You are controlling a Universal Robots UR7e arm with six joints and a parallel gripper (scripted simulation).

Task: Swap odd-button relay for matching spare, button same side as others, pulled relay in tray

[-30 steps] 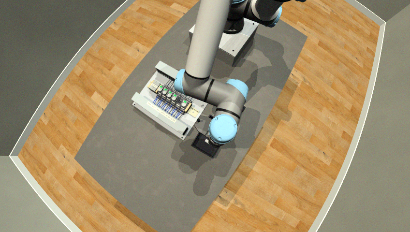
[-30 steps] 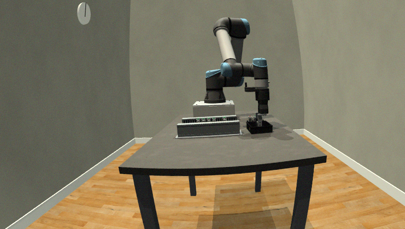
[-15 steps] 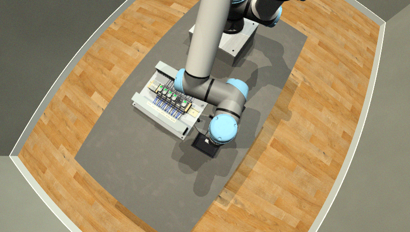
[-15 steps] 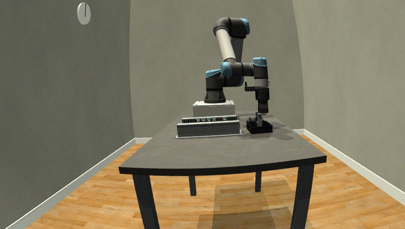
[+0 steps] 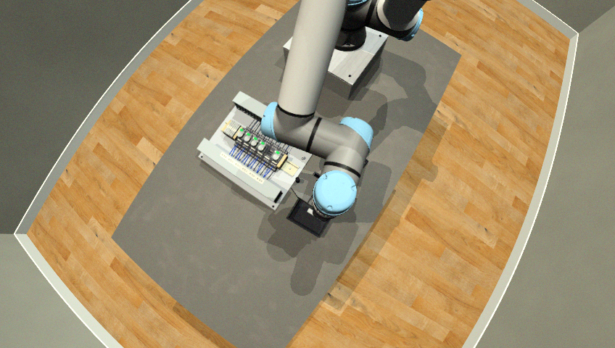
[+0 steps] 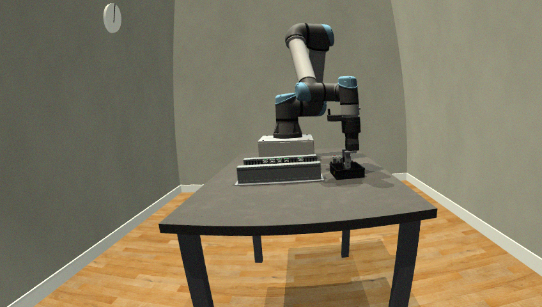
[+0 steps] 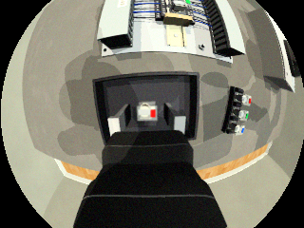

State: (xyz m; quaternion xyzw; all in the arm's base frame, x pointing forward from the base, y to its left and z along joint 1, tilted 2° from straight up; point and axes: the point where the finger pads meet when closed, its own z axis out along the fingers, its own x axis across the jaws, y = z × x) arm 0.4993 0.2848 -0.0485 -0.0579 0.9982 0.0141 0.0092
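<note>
Now: the tray 30 mm below my hand. The rest, counted from my hand: black spare holder (190 mm behind, 40 mm below, 10 mm to the right); panel (260 mm to the right, 50 mm below, 20 mm behind).
</note>
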